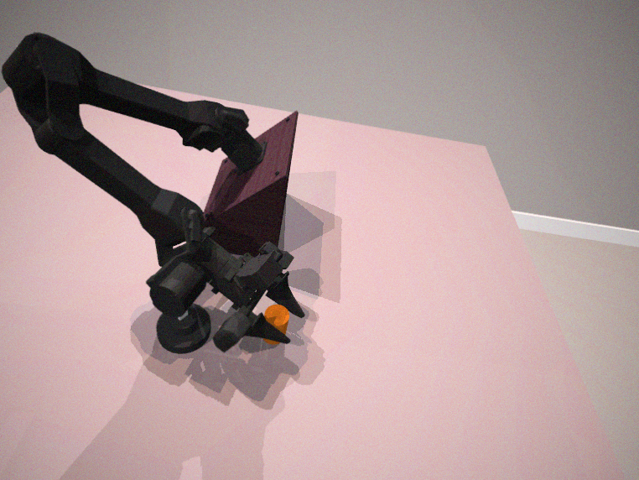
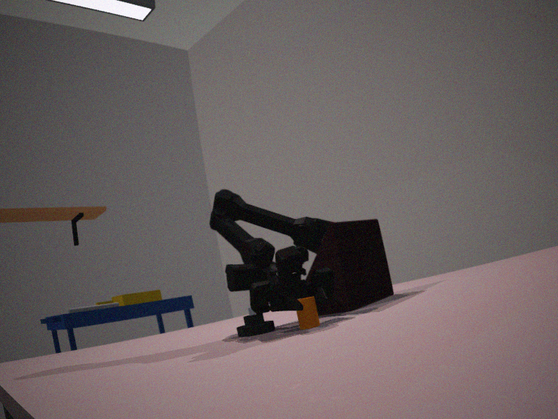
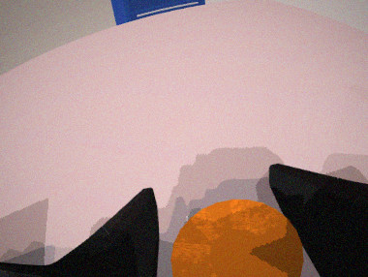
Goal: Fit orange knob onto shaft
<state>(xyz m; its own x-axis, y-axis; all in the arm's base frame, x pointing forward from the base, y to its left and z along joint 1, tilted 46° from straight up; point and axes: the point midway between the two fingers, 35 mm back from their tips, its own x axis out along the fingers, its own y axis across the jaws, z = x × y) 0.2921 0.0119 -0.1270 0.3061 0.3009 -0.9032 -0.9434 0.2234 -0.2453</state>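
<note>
The orange knob lies 3 cm to the right of my gripper tip and 1 cm behind it. Also, from my gripper tip: round dark pedestal (18 cm to the right, 1 cm below).
</note>
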